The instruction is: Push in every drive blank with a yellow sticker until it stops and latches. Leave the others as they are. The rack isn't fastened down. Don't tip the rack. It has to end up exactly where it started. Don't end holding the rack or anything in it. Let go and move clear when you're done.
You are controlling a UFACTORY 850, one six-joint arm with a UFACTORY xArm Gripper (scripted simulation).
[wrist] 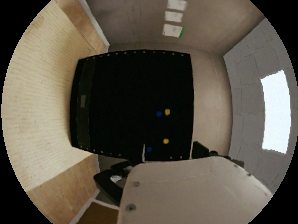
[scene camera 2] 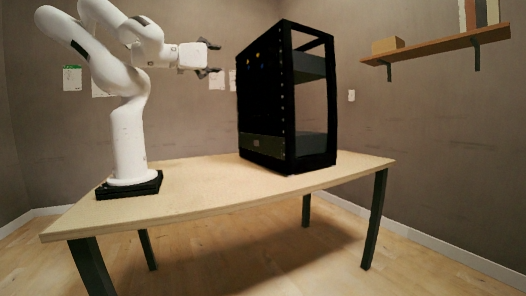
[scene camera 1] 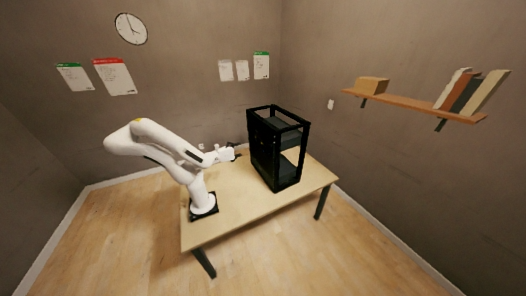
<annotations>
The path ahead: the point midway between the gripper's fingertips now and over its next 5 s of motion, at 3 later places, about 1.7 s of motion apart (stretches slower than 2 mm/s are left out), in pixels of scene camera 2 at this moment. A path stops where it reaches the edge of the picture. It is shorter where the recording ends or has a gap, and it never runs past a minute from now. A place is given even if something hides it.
My gripper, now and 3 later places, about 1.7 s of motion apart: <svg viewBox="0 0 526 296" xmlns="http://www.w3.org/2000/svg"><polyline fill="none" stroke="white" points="220,59 247,48 248,52 247,59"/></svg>
</annotations>
